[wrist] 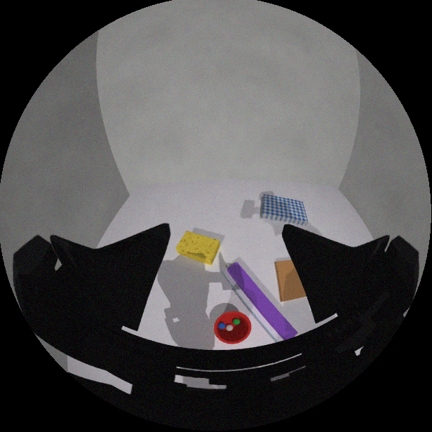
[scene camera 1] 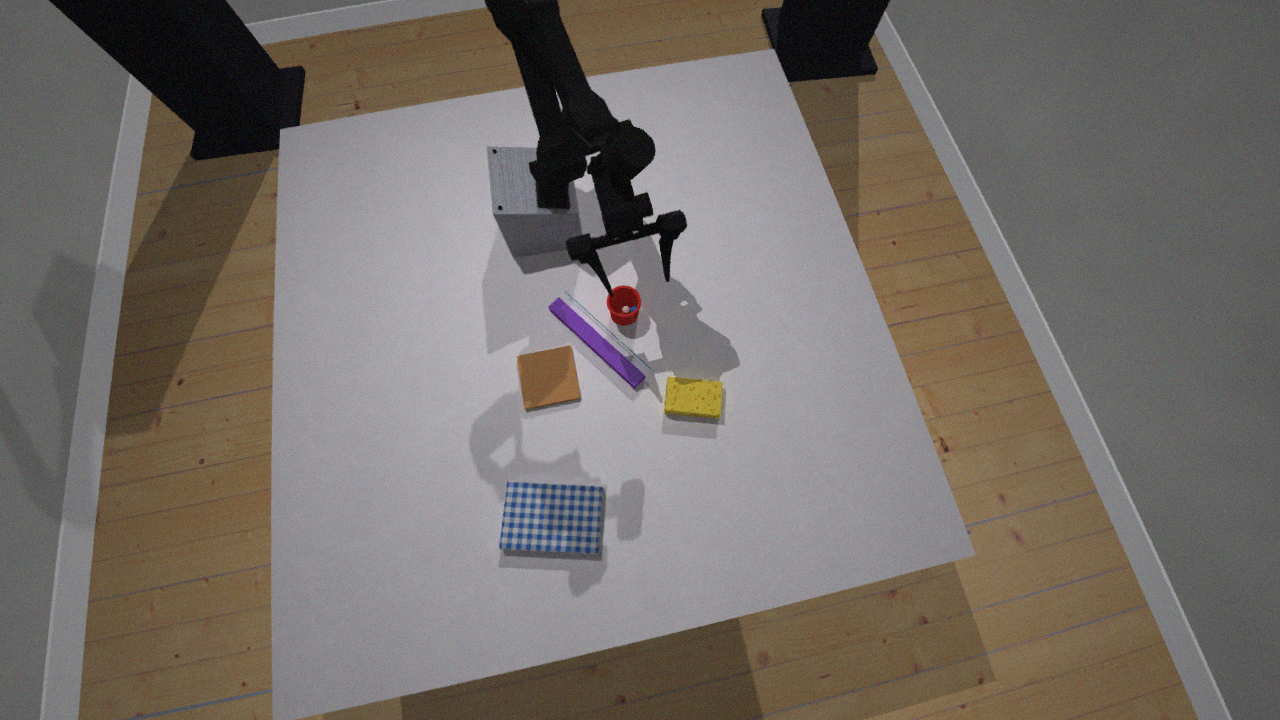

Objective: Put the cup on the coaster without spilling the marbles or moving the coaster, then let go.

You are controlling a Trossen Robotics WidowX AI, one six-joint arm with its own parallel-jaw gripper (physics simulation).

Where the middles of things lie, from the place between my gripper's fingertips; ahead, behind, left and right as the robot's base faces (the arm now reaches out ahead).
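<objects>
As for the red cup (scene camera 1: 623,296), my hand is 23 cm above it, 8 cm past it and 2 cm to the left of it. The purple bar (wrist: 273,321) is 25 cm below my hand, 2 cm behind it and 8 cm to the right of it. Then I see the orange-brown square coaster (scene camera 1: 548,377), and that one, counted from my hand as well, is 26 cm below, 19 cm to the right and 4 cm ahead.
</objects>
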